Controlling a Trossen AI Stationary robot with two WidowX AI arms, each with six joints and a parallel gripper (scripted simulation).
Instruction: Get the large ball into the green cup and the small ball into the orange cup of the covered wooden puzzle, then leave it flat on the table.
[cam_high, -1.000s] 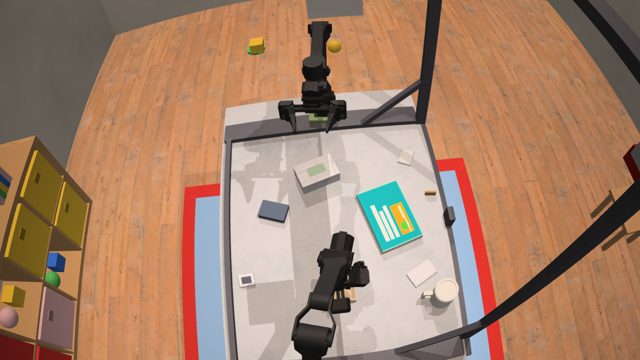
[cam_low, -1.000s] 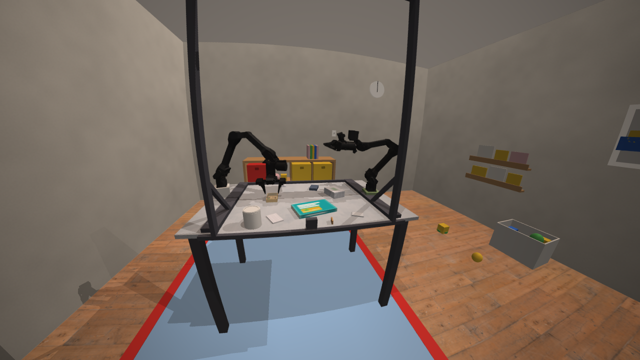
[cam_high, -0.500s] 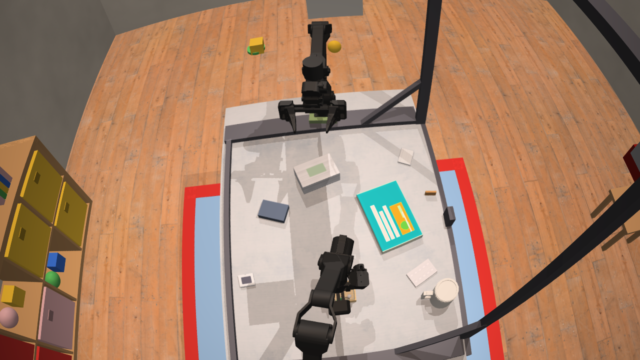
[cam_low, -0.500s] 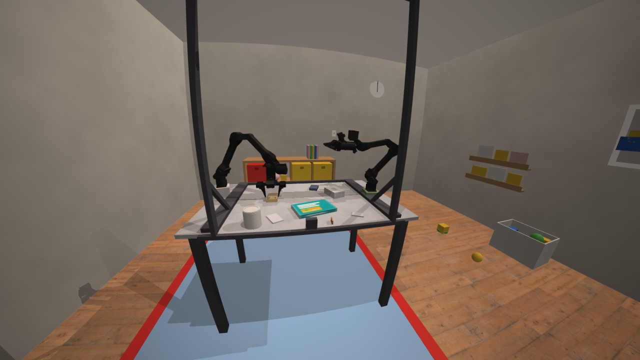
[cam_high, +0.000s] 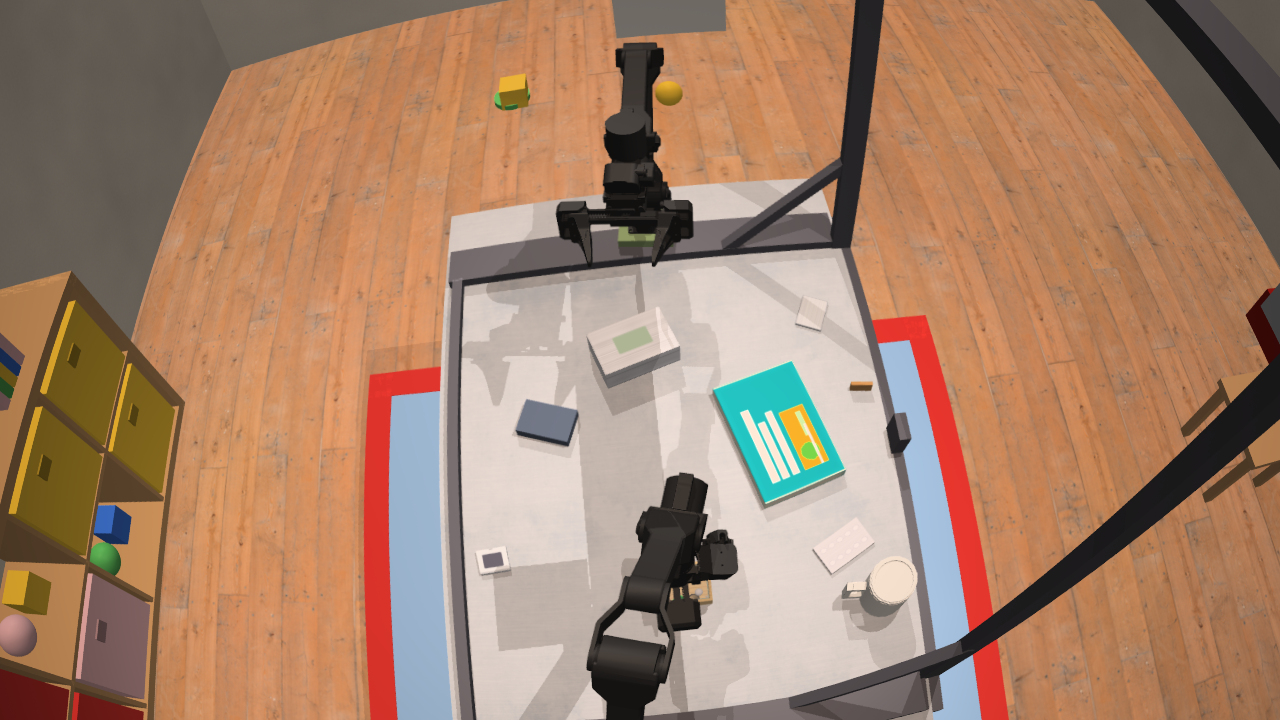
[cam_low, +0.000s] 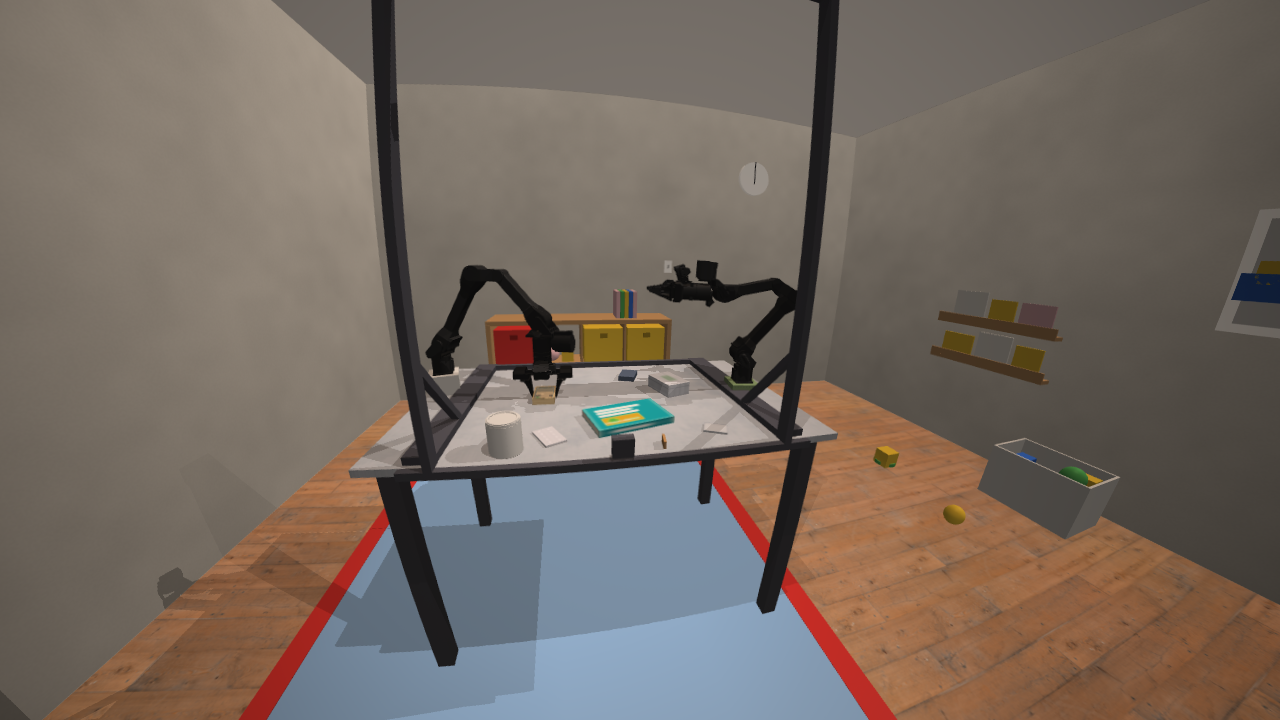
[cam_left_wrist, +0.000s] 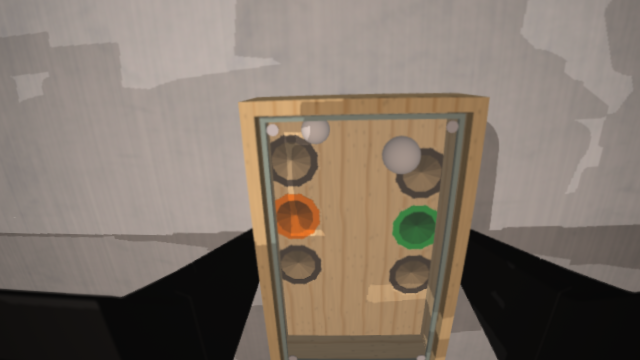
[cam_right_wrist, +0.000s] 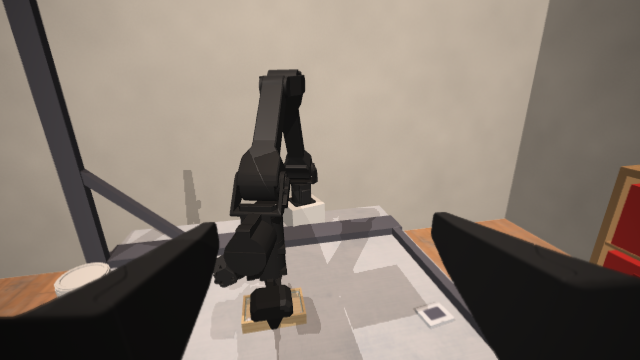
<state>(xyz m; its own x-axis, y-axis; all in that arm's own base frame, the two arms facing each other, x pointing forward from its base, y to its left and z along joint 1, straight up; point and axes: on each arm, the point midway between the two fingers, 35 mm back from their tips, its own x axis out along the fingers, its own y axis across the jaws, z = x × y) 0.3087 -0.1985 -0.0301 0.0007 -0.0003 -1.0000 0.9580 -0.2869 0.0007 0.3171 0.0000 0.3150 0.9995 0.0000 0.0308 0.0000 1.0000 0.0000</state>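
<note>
Right now my left hand is 30 mm above the covered wooden puzzle. The rest, counted from my left hand: dark blue pad: 280 mm to the right, 210 mm ahead, 30 mm below; then small framed tile: 290 mm ahead, 30 mm to the right, 30 mm below.
</note>
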